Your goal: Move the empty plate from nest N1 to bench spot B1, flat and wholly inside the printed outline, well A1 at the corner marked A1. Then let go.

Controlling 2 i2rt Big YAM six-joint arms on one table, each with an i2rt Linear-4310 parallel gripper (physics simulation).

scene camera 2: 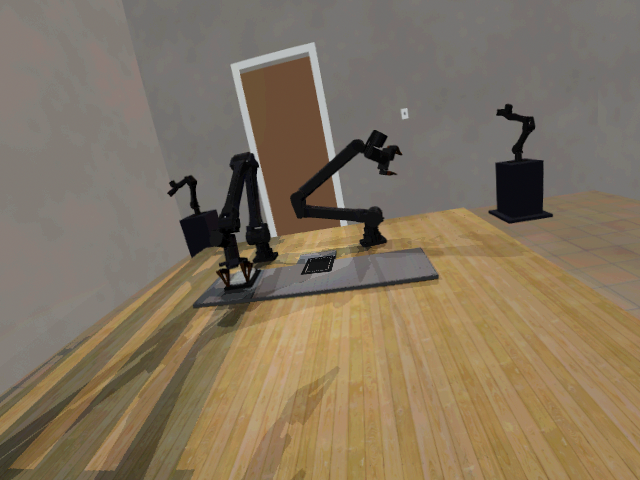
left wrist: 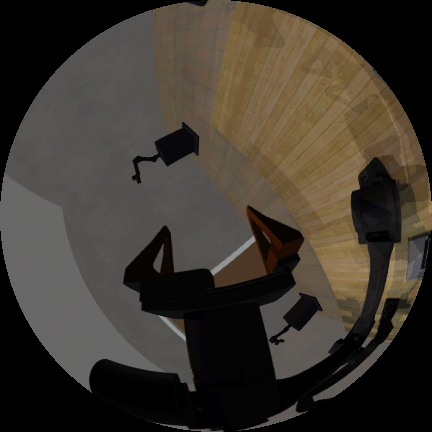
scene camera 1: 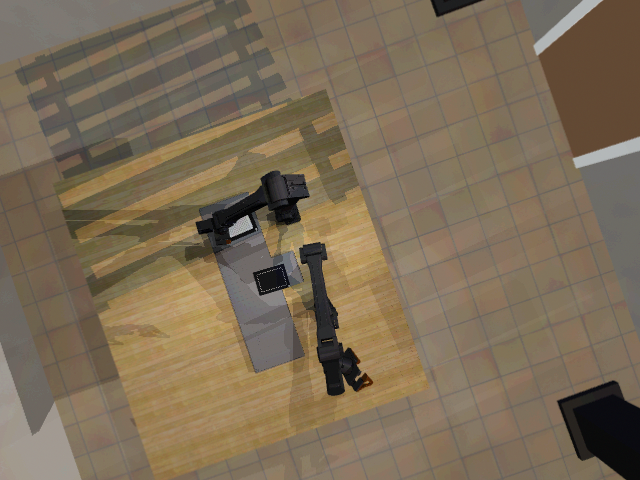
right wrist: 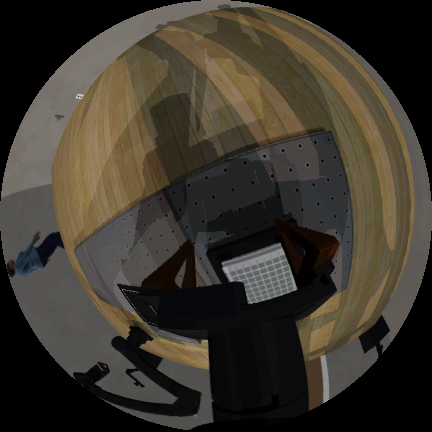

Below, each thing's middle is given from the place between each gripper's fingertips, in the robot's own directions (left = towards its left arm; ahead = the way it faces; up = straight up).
The mat (scene camera 1: pixel 275 278) lies 43 cm to the right of my left hand, 33 cm below it and 30 cm ahead of it. From my left hand the other things lie so: white well plate (right wrist: pixel 265 272) 76 cm to the right, 36 cm ahead, 31 cm below.
Right now the white well plate is 100 mm behind my right hand, 20 mm to the right of it and 10 mm below it. From my right hand the other things lie so: mat: 310 mm to the left, 160 mm behind, 30 mm below.
